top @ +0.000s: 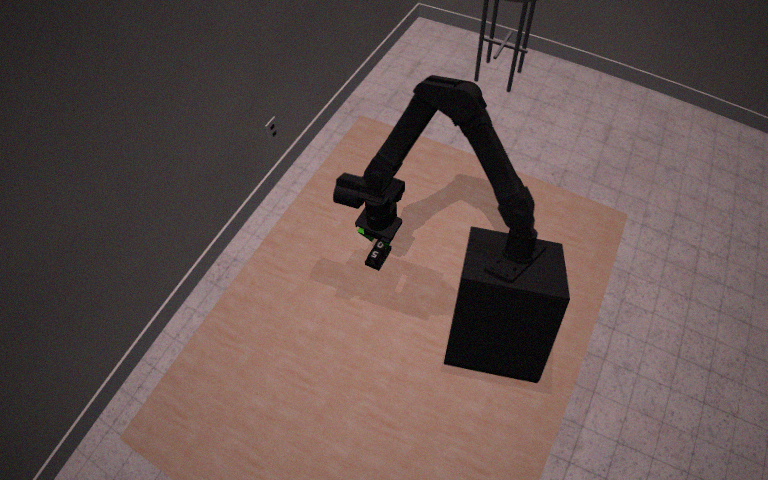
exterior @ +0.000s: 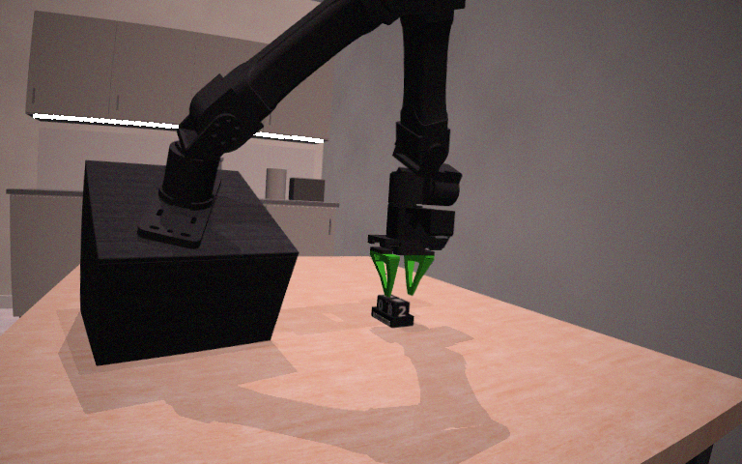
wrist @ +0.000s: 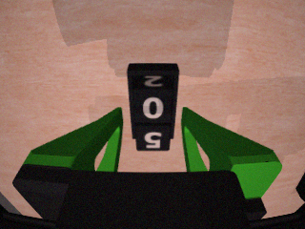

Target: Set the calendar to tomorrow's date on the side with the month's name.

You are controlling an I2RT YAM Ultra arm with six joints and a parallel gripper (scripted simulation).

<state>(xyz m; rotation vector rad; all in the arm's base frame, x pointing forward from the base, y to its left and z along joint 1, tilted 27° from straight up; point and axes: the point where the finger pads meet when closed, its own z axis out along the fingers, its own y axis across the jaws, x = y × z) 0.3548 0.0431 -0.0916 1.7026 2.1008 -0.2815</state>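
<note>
Right now the black cube is 3 cm below my hand. Round my hand: black tray (2 cm to the left, 5 cm below).
</note>
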